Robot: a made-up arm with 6 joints.
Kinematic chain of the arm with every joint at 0, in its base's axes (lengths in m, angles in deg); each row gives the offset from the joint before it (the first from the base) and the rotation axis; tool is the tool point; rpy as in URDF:
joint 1: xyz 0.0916 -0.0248 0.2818 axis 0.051 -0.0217 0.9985
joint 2: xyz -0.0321 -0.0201 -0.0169 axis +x
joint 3: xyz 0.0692 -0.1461 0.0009 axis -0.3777 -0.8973 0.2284
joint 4: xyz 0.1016 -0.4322 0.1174 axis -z
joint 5: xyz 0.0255 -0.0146 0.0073 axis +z
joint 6: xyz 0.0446 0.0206 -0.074 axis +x
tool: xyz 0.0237 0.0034 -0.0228 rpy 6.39 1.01 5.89
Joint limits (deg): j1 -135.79..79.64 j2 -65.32..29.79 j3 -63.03..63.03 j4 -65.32..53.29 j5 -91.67..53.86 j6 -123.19..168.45
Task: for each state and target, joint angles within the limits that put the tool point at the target. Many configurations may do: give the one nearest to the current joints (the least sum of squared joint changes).
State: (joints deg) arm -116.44 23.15 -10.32 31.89 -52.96 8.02
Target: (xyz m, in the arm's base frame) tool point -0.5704 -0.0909 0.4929
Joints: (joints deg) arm -103.19 -7.23 9.94 20.54 -44.42 9.43
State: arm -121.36 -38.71 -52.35 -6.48 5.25 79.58
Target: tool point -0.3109 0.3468 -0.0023
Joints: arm -135.79 7.52 -63.03 14.13 9.34 49.81
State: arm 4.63 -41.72 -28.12 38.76 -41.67 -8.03
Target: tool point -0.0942 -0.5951 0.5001
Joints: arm -19.40 -44.04 -58.37 6.42 -15.14 -1.81
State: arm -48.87 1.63 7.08 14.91 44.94 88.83
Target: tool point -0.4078 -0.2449 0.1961
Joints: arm -83.12 22.35 8.19 -13.72 53.86 85.92
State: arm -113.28 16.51 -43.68 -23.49 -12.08 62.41
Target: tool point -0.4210 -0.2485 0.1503
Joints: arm -82.62 6.18 -30.07 -32.68 -6.54 63.72
